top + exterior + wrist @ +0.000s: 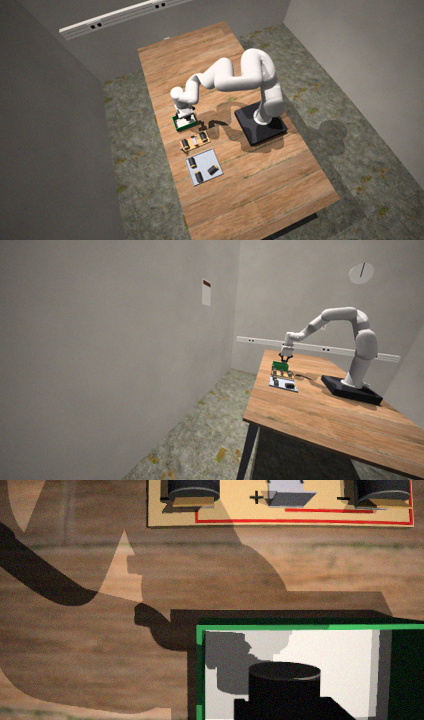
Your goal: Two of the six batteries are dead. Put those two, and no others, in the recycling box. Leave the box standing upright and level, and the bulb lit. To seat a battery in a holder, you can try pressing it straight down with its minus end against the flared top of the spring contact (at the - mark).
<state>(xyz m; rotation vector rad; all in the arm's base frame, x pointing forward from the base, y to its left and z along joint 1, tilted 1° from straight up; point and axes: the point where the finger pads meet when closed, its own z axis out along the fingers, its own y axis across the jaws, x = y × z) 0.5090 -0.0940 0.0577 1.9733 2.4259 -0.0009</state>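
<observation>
The green recycling box lies 80 mm below my hand, 30 mm ahead of it and 10 mm to the left of it. Round my hand: grey tray (340 mm to the left, 100 mm below, 50 mm behind).
</observation>
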